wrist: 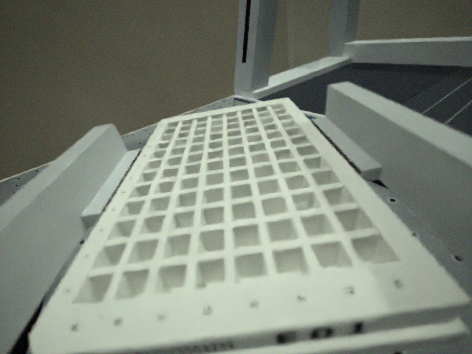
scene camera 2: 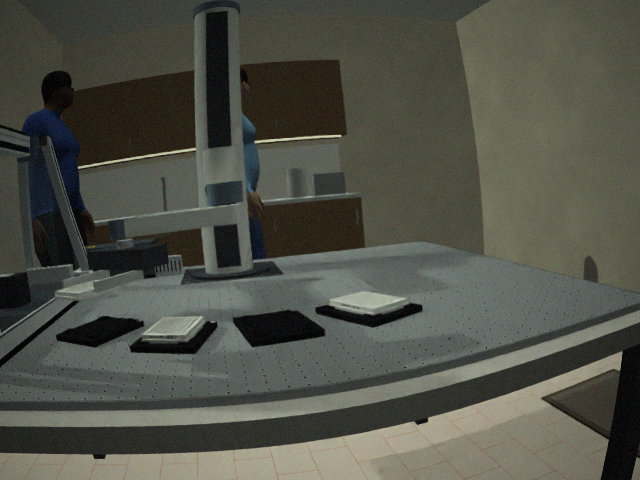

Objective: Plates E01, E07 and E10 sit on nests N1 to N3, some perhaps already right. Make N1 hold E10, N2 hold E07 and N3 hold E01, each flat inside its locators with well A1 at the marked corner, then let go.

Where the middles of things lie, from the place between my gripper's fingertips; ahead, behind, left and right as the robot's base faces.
Labels:
The plate E01 (wrist: 245, 222) is 20 mm behind my hand, 10 mm to the left of it and 10 mm below it. Round my hand: black out nest (scene camera 2: 285, 327) (60 mm ahead, 380 mm to the left, 90 mm below); plate E07 (scene camera 2: 169, 330) (60 mm ahead, 200 mm to the left, 80 mm below); black nest N2 (scene camera 2: 199, 339) (60 mm ahead, 200 mm to the left, 90 mm below).

